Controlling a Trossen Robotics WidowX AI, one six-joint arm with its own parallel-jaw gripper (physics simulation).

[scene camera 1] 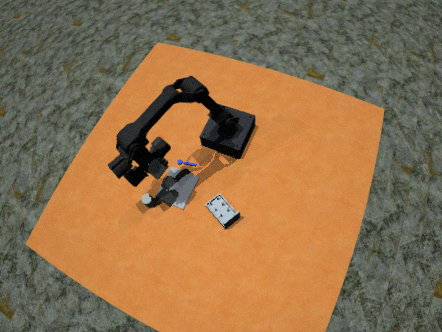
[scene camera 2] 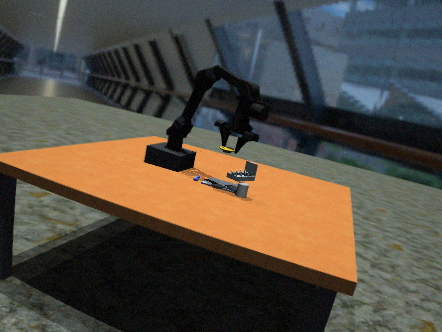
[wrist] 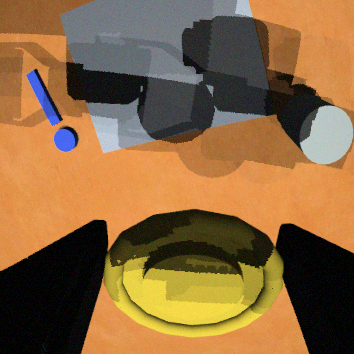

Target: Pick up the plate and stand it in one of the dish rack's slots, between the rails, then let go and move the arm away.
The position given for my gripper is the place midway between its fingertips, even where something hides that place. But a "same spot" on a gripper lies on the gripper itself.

my gripper: scene camera 1 153,168; scene camera 2; wrist
same spot on my gripper: [wrist: 56,287] = [scene camera 2: 227,139]
